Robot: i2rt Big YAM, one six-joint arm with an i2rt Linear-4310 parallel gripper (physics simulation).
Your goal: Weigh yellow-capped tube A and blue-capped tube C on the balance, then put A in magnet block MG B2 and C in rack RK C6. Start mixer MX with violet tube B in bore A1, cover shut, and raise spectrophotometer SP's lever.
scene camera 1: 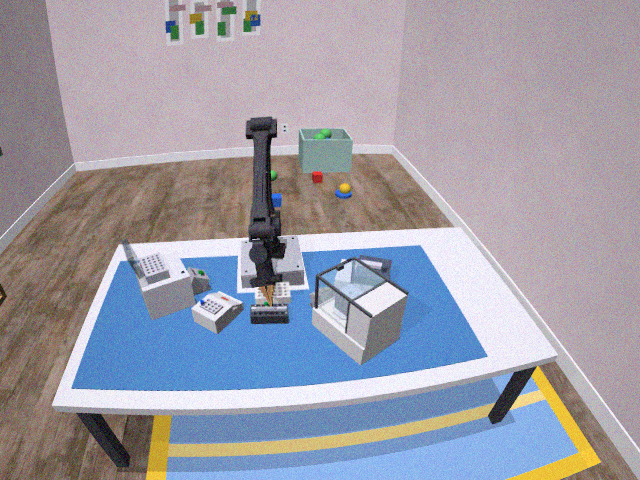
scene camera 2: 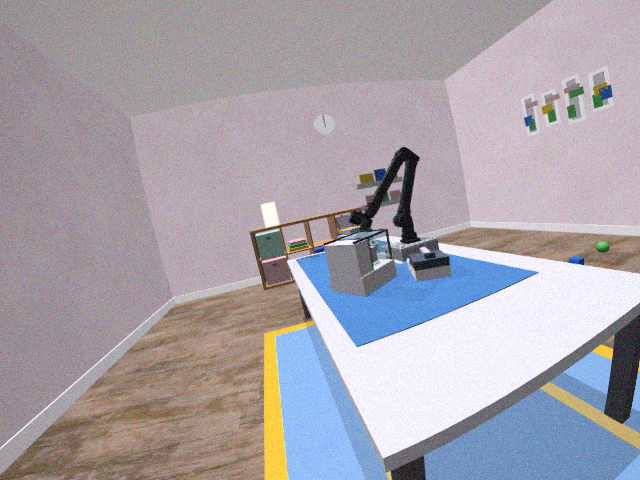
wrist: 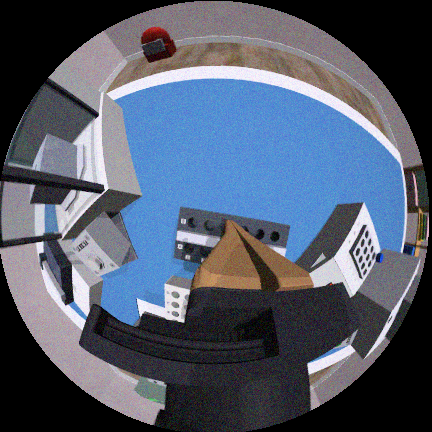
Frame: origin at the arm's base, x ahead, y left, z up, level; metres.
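Seen in the pictures: gripper, between the fingertips: (scene camera 1: 271,306) (wrist: 227,226); arm's base, origin of its link: (scene camera 1: 270,251) (scene camera 2: 410,241).
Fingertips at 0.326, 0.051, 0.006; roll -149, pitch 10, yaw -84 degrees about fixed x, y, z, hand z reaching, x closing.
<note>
Offsets run from my fingertips to a thing's top centre, as dx, dy, dz. "*": to the spot under its first point. Level surfaces: height alone.
My gripper (scene camera 1: 269,305) (wrist: 227,226) is shut and empty. Its fingertips are at the dark magnet block {-0.019, -0.012, -0.025} (scene camera 1: 269,314) (wrist: 197,238), over its top and hiding part of both rows. In the scene camera 1 view a green cap {-0.033, -0.024, -0.016} (scene camera 1: 266,303) shows beside the fingertips. The white tube rack {-0.135, -0.017, -0.043} (scene camera 1: 284,299) (wrist: 168,306) is behind the block, partly under the arm. The yellow and violet caps do not show. The blue cap {+0.021, -0.236, +0.015} (scene camera 1: 202,302) (wrist: 380,257) is on the white holed device {-0.006, -0.194, -0.003} (scene camera 1: 219,321) (wrist: 345,260). The balance {-0.005, +0.254, +0.150} (scene camera 1: 385,312) (scene camera 2: 343,266) (wrist: 117,150) has glass panels. The mixer {* +0.007, -0.371, +0.002} (scene camera 1: 168,297) (wrist: 385,280) has its cover raised.
A dark-topped instrument {-0.248, +0.320, +0.029} (scene camera 1: 383,266) (scene camera 2: 431,272) (wrist: 59,267) stands behind the balance. A grey box with a PRINT label {* -0.076, +0.142, -0.010} (wrist: 102,245) is near the balance. A small box with a green button {* -0.116, -0.298, -0.014} (scene camera 1: 197,281) sits beside the mixer. The blue mat {dz -0.073} (scene camera 1: 206,366) (wrist: 250,140) lies under the equipment.
</note>
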